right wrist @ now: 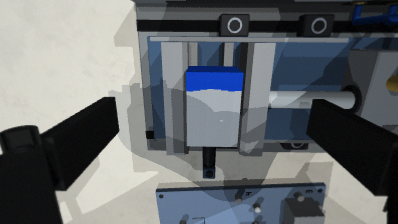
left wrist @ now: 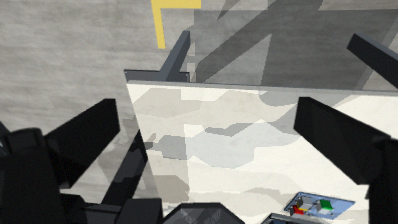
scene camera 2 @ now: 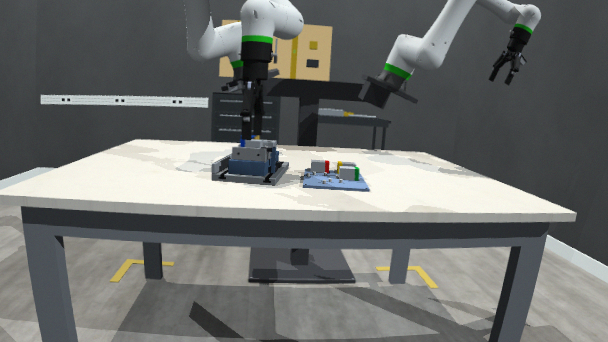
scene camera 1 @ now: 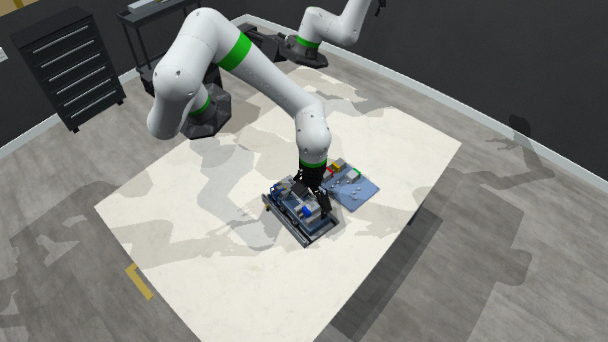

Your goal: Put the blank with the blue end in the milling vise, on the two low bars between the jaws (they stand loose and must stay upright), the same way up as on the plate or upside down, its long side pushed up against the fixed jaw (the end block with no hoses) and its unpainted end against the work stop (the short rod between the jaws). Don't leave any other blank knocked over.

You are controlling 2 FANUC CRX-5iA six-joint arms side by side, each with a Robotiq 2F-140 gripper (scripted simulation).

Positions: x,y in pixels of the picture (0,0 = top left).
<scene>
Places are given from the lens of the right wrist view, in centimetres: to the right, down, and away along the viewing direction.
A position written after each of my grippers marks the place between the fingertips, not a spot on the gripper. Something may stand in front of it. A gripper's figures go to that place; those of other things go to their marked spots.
my right gripper (right wrist: pixel 212 115): 1, 0, 15
blue-ended blank (right wrist: pixel 213 93): 1, -1, 16
</scene>
